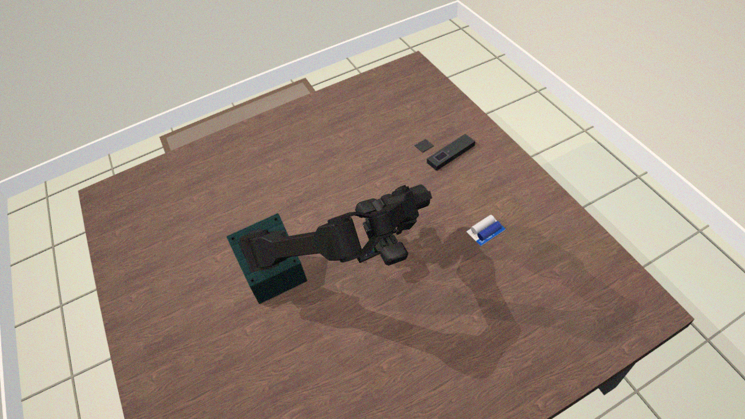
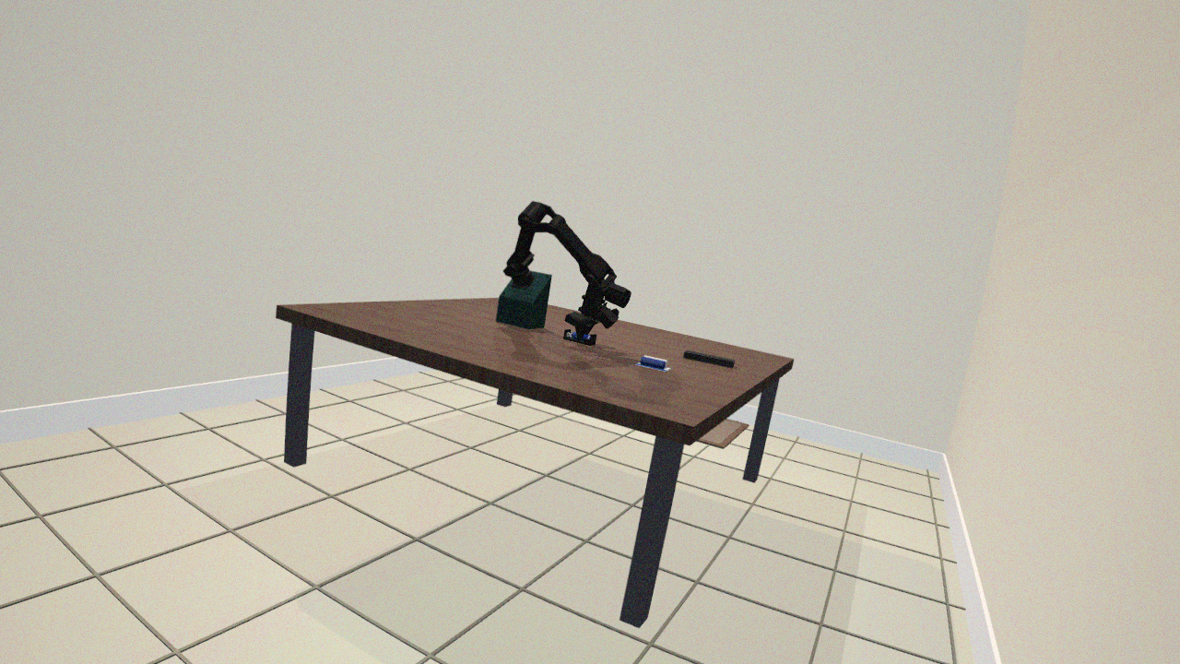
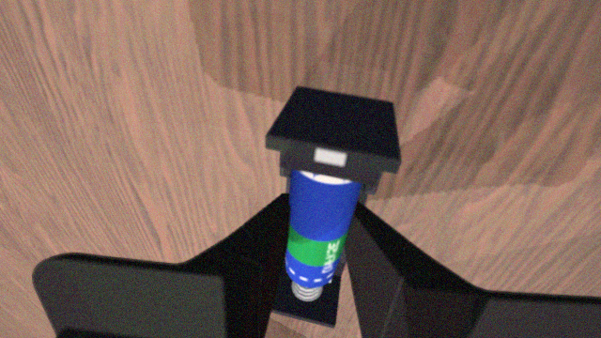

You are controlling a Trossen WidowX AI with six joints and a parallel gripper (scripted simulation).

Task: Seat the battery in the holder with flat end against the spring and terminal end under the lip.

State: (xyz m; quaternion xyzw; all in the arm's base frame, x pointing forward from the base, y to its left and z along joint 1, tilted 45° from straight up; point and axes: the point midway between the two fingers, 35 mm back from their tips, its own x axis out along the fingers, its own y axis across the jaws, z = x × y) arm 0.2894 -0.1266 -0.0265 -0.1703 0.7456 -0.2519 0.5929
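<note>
My gripper tip is now 10 mm below the battery. Round my gripper tip: dark square (320 mm ahead, 260 mm to the left, 10 mm below); then black remote (370 mm ahead, 190 mm to the left, 10 mm above).
</note>
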